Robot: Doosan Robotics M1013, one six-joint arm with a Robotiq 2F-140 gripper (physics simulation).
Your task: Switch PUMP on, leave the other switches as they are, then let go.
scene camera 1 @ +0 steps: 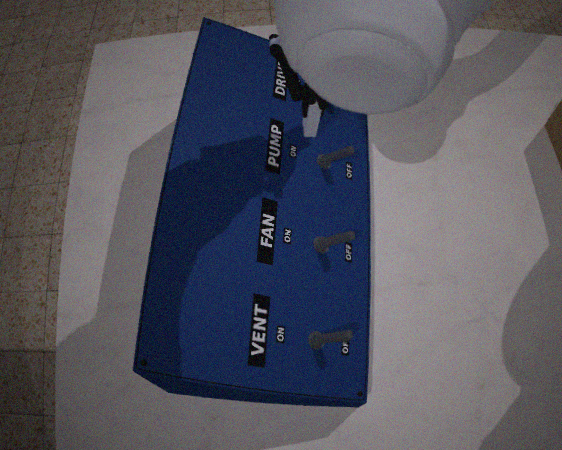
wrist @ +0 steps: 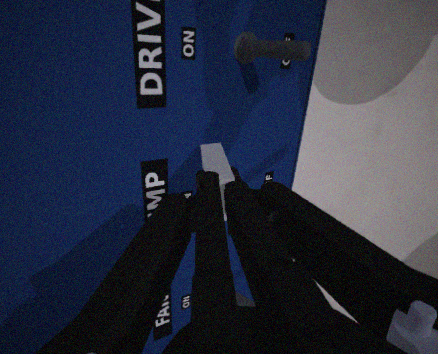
Note:
In view: the gripper (scene camera 1: 309, 128) and a drive lever (wrist: 293, 50).
The gripper is seen too in the wrist view (wrist: 211, 160).

